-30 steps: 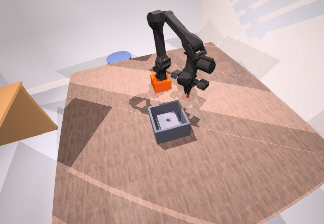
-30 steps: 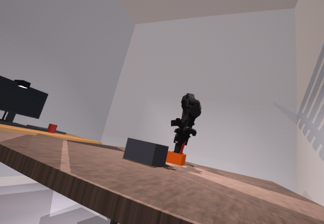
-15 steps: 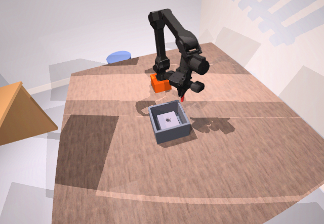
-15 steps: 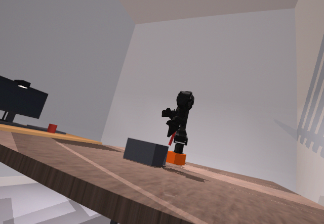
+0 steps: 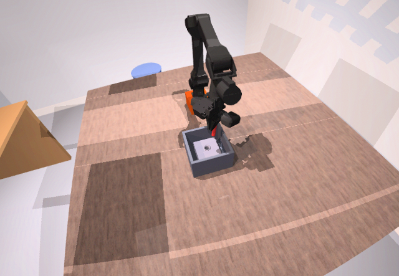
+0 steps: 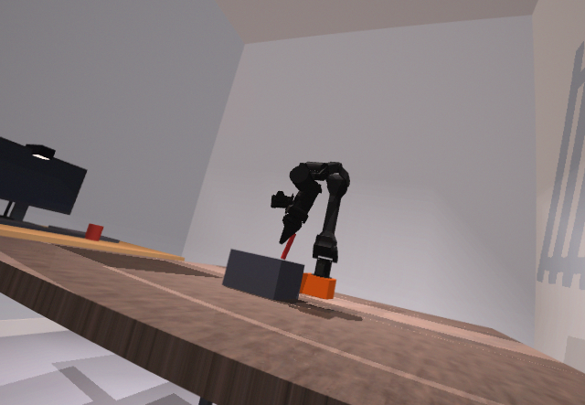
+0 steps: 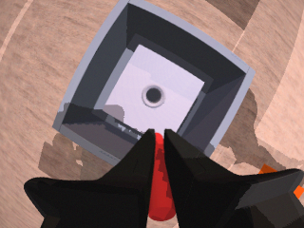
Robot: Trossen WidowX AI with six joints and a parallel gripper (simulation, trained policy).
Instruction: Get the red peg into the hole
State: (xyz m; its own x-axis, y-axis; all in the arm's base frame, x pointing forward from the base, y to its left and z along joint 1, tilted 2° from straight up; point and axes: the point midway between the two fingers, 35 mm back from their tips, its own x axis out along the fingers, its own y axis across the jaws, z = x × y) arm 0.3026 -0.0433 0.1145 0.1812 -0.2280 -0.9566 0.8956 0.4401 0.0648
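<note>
My gripper tip is now 1 cm past the red peg and 2 cm to the right of it. Round my gripper tip: grey box (1 cm ahead, 2 cm to the right, 12 cm below); then pale plate (1 cm ahead, 2 cm to the right, 10 cm below).
</note>
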